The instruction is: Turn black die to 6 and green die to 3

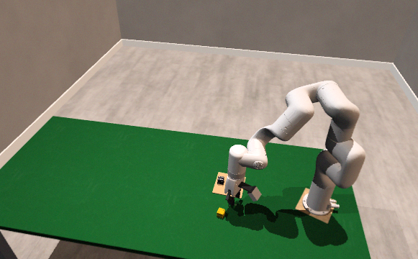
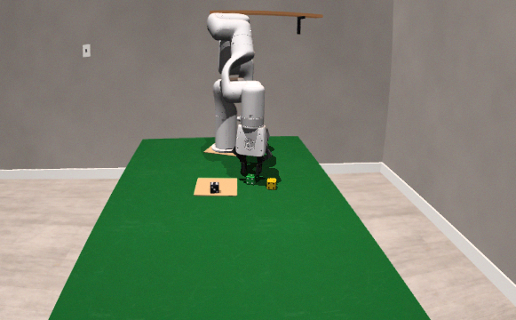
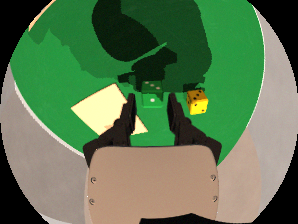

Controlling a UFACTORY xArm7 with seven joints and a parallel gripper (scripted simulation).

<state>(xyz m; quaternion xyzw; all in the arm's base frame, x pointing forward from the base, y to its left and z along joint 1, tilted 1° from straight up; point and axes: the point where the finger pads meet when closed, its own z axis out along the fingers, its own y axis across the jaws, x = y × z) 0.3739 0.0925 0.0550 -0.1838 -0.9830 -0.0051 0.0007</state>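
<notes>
Now: the green die 4 cm below my hand. Round my hand: tan mat 12 cm to the right, 5 cm below, 4 cm ahead; then yellow die 7 cm to the left, 4 cm below, 4 cm ahead; then black die 12 cm to the right, 8 cm ahead, 4 cm below.
</notes>
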